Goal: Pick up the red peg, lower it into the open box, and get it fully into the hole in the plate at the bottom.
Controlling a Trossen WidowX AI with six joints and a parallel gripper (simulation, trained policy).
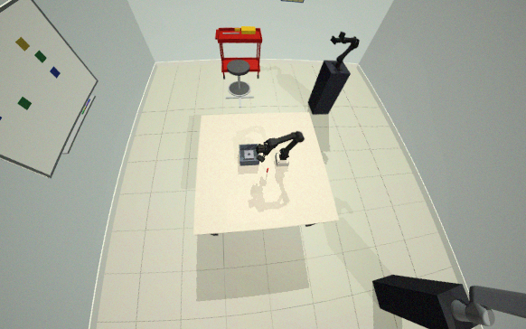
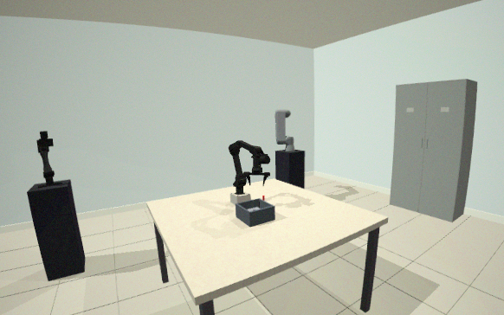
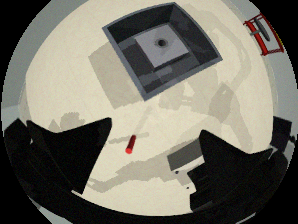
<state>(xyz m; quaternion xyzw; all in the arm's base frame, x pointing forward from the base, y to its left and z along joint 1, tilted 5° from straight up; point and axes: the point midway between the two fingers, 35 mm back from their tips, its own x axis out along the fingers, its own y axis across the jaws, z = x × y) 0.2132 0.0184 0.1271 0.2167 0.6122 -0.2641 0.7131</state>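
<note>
Right now the red peg is 4 cm behind my gripper tip, 9 cm to the left of it and 14 cm below it. Also, from my gripper tip: dark box 12 cm ahead, 10 cm to the right, 15 cm below.
</note>
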